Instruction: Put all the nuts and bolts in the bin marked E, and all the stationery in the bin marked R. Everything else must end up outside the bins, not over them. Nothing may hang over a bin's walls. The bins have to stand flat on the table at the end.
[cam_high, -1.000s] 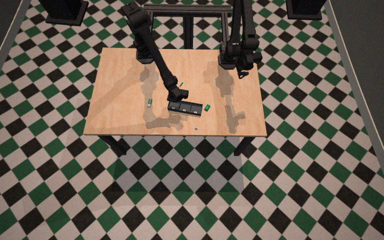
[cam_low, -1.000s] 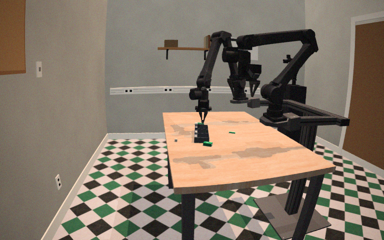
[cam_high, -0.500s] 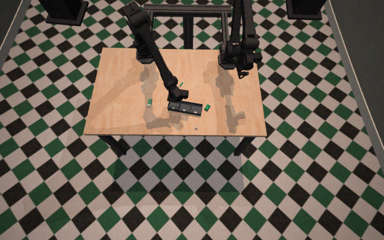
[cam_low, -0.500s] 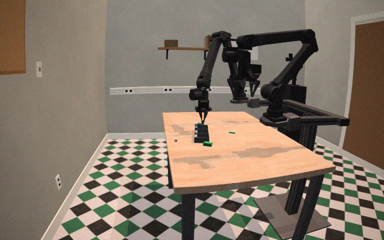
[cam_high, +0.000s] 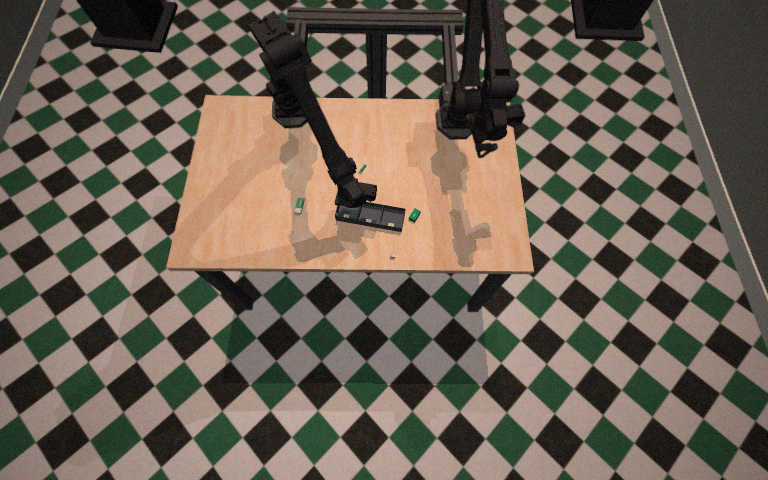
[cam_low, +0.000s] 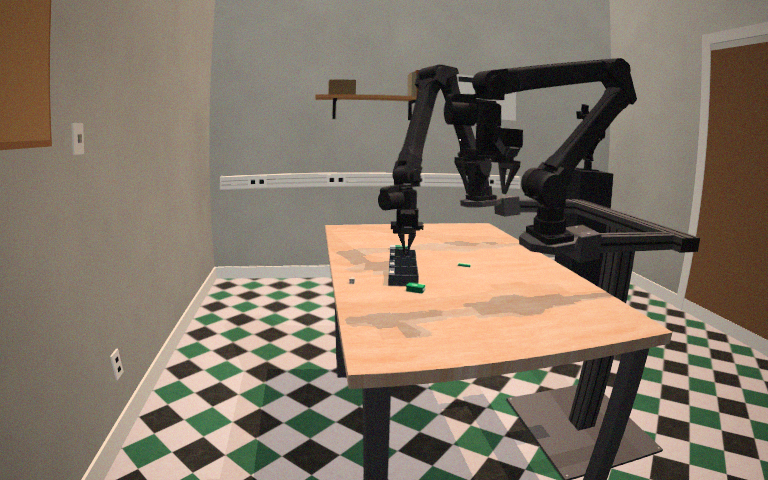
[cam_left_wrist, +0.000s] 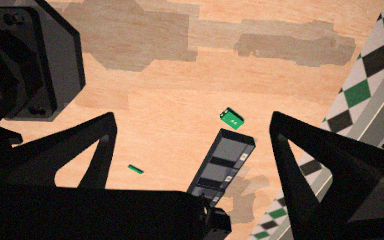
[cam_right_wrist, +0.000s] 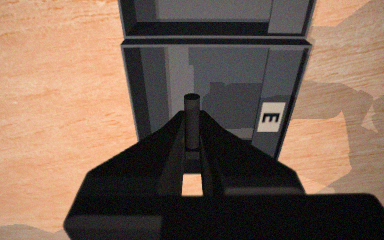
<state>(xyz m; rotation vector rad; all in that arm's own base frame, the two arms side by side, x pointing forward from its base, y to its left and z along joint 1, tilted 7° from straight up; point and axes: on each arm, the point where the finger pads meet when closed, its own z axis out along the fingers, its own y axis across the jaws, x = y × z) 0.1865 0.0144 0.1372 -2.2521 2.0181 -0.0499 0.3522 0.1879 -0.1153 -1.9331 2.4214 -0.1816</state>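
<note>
My right gripper is now 190 mm to the left of the eraser, 40 mm above it and 10 mm short of it. Round my right hand: green cylinder 190 mm behind, 40 mm below, 30 mm to the left; dark bin tray 80 mm to the left, 20 mm below, 20 mm ahead; bolt 10 mm to the right.
</note>
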